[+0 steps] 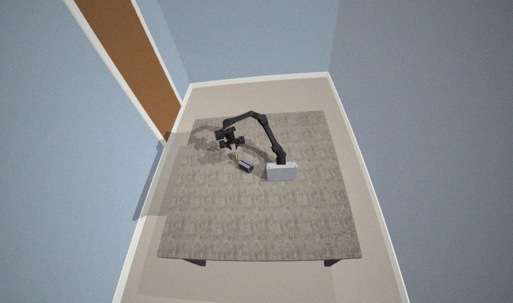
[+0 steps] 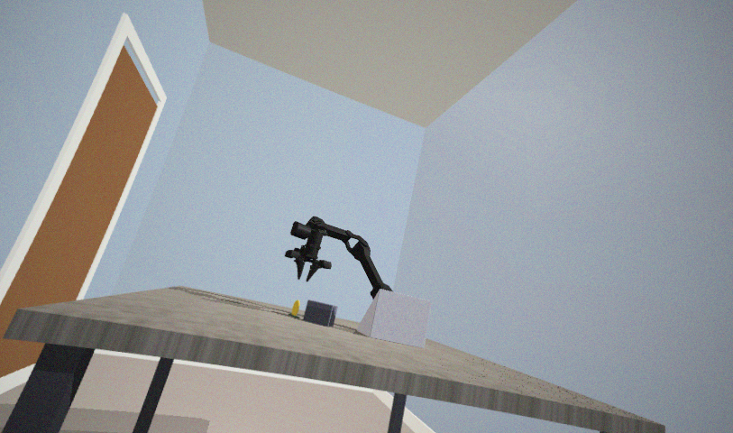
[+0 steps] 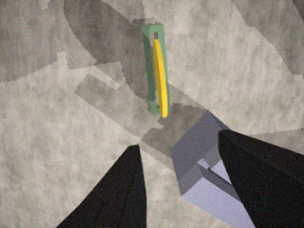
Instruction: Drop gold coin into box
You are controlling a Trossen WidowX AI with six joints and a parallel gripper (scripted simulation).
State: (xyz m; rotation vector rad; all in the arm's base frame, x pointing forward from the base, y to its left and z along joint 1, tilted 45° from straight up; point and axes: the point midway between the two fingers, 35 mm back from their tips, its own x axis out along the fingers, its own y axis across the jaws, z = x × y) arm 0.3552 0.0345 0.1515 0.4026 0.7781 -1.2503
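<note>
My gripper tip is 110 mm above the gold coin.
</note>
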